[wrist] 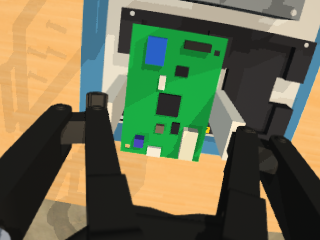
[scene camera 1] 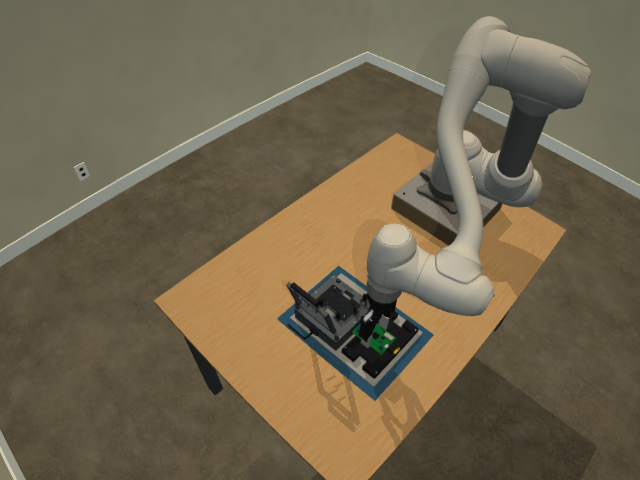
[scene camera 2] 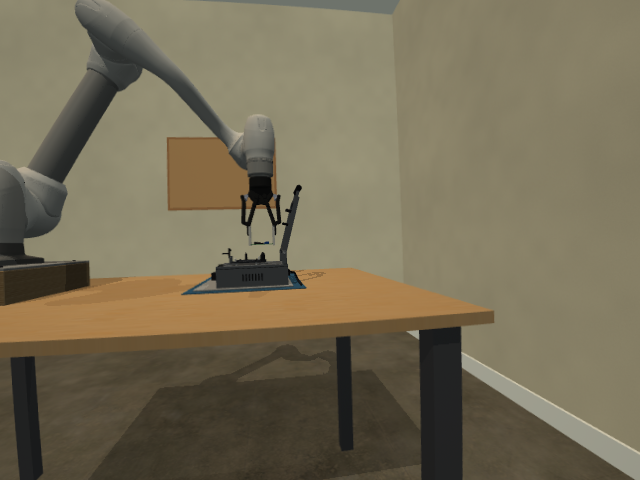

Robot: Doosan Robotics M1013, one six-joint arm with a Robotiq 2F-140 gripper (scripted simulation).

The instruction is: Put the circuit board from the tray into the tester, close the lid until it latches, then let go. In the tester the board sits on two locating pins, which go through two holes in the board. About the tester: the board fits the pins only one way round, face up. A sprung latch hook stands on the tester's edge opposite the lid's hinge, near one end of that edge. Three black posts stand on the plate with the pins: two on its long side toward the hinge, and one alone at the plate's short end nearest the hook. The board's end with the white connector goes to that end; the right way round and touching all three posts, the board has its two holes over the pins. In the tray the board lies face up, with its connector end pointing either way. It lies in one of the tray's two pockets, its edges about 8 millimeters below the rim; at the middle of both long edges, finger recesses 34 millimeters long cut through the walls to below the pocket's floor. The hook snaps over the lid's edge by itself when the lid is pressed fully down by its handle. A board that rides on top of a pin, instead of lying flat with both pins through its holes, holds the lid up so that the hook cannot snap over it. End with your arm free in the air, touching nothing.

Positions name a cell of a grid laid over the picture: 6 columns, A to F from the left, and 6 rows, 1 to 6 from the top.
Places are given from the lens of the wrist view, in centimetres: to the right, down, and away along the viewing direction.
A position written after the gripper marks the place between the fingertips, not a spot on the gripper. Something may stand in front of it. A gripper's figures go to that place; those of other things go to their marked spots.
gripper (wrist: D3): 1, -2, 21
green circuit board (wrist: D2): 1, -4, 20
